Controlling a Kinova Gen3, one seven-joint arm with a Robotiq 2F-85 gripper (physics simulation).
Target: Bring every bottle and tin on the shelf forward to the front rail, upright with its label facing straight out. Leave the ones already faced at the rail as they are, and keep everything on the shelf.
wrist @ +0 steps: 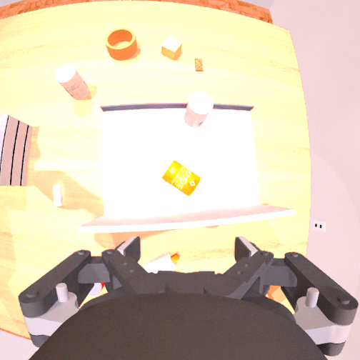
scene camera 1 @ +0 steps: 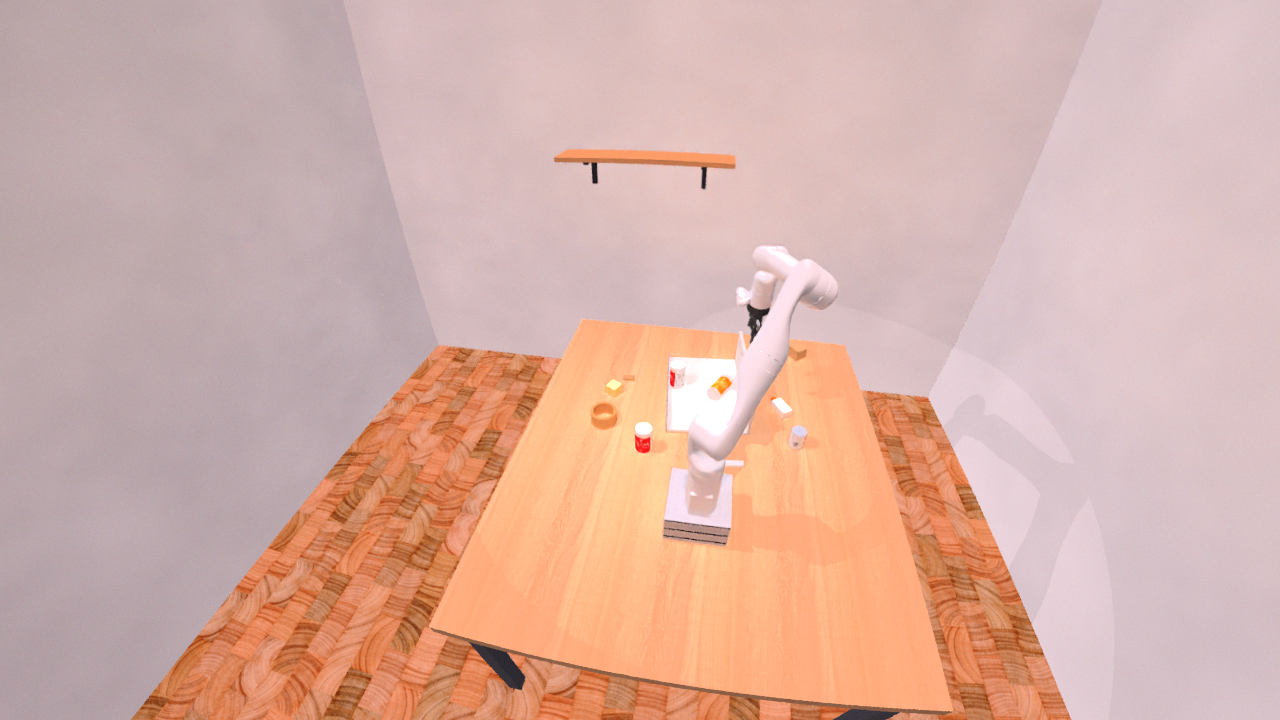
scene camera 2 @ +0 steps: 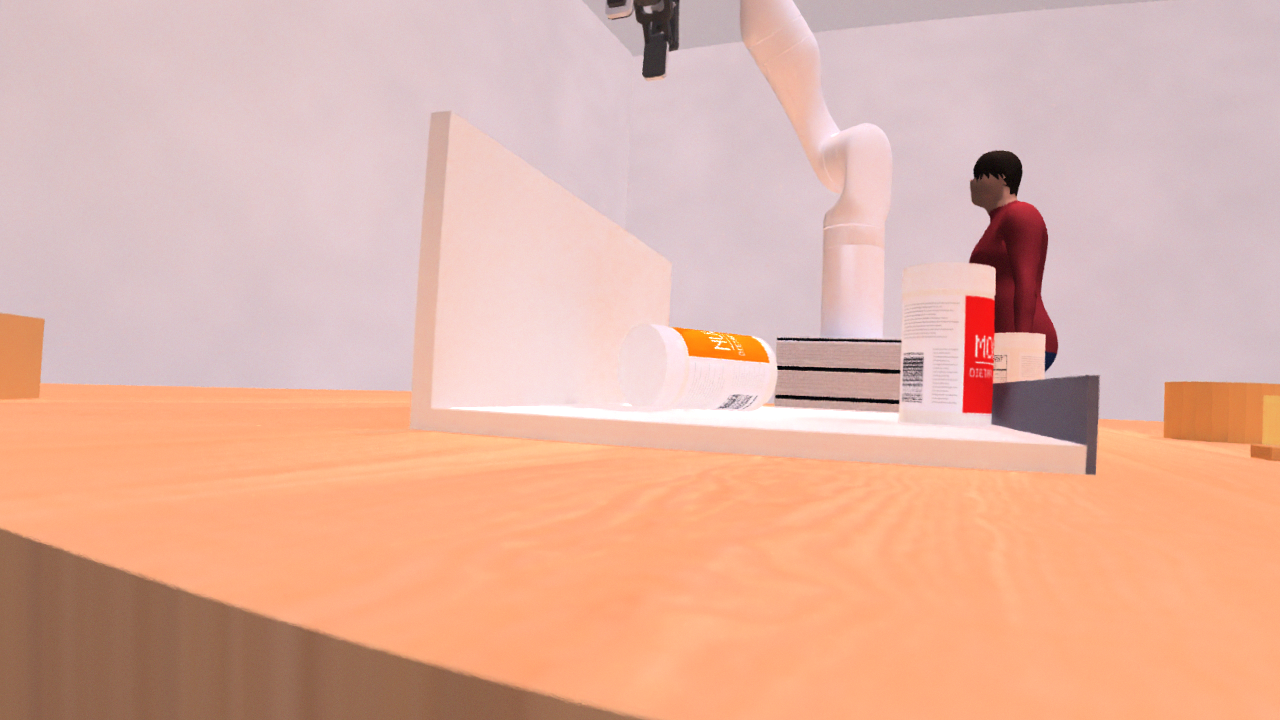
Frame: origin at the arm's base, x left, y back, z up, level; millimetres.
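Seen in the pictures: gripper, fingertip midpoint: (scene camera 1: 751,334) (scene camera 2: 637,49); arm's base, origin of the base link: (scene camera 1: 700,502) (scene camera 2: 851,342).
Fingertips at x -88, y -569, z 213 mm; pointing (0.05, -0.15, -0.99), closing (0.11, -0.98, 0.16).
Pixels of each thing's top centre, then the offset from my fingertips to it.
- white bottle with a red label, middle of its top: (scene camera 2: 948,270) (scene camera 1: 678,364) dx +255, dy -37, dz -208 mm
- white bottle with an orange label, middle of its top: (scene camera 2: 700,329) (scene camera 1: 721,381) dx +78, dy -22, dz -247 mm
- red-label bottle, middle of its top: (scene camera 2: 1017,334) (scene camera 1: 643,428) dx +312, dy +316, dz -219 mm
- wooden ring, middle of its top: (scene camera 2: 1224,383) (scene camera 1: 603,410) dx +485, dy +216, dz -268 mm
- yellow cube, middle of its top: (scene camera 1: 614,384) dx +492, dy +56, dz -280 mm
- pale tin, middle of its top: (scene camera 1: 799,430) dx -217, dy +182, dz -248 mm
- white box, middle of its top: (scene camera 1: 780,403) dx -160, dy +7, dz -290 mm
- wooden block, middle of its top: (scene camera 1: 796,345) dx -237, dy -382, dz -268 mm
The white shelf (scene camera 1: 684,419) (scene camera 2: 832,436) (wrist: 132,150) has a dark front rail (scene camera 2: 1051,411) (wrist: 145,106) and a tall back panel (scene camera 2: 537,268) (wrist: 185,221). A white bottle with a red label (scene camera 1: 677,374) (scene camera 2: 947,344) (wrist: 198,110) stands upright close to the rail, its red part towards the rail side. A white bottle with an orange label (scene camera 1: 719,386) (scene camera 2: 716,367) (wrist: 181,177) lies on its side, nearer the back panel; its label faces up in the wrist view. My gripper (scene camera 1: 754,338) (scene camera 2: 636,37) (wrist: 186,247) is open and empty, high up and behind the back panel.
Off the shelf are a red-label bottle (scene camera 1: 642,438) (wrist: 73,82), a wooden ring (scene camera 1: 604,422) (wrist: 121,52), a yellow cube (scene camera 1: 614,387) (wrist: 171,48), a pale tin (scene camera 1: 797,437), a white box (scene camera 1: 781,408) and a wooden block (scene camera 1: 797,352) (scene camera 2: 17,355). A person (scene camera 2: 1020,259) stands beyond the table.
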